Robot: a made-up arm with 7 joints.
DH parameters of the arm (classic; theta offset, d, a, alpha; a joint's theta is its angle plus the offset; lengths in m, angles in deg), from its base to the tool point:
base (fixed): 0 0.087 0 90
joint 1: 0 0.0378 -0.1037 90
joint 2: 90 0.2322 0.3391 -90
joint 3: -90 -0.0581 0.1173 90
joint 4: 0 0.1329 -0.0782 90
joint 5: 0 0.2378 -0.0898 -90
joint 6: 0 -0.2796 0.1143 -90
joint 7: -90 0.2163 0.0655 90
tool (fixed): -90 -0.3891 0 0
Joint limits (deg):
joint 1: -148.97..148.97
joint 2: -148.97..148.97
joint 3: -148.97..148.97
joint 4: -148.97..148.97
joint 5: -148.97..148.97
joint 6: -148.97..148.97
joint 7: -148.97..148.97
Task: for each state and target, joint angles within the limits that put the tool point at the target. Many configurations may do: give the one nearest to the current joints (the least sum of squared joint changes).
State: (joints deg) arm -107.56 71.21 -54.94 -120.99 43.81 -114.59 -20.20
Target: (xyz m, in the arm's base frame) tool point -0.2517 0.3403 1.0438
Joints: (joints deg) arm -89.44 82.27 -69.74 -125.51 41.66 -129.40 -3.55
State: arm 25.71 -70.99 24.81 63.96 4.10 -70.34 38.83
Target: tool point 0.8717 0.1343 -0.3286
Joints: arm 8.12 -97.69 24.40 56.40 -12.27 -35.07 37.09
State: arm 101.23 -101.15 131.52 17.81 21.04 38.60 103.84
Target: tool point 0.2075 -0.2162 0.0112
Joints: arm 121.50 -122.53 147.80 -11.82 -13.61 53.09 76.67
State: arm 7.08 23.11 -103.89 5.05 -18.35 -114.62 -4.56
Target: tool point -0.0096 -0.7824 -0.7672
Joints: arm -0.83 27.19 -141.15 -33.75 -11.74 -134.69 23.58
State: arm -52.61 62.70 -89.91 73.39 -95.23 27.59 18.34
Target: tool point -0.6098 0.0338 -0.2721
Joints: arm -11.29 108.61 -94.31 49.46 -62.17 23.37 2.98
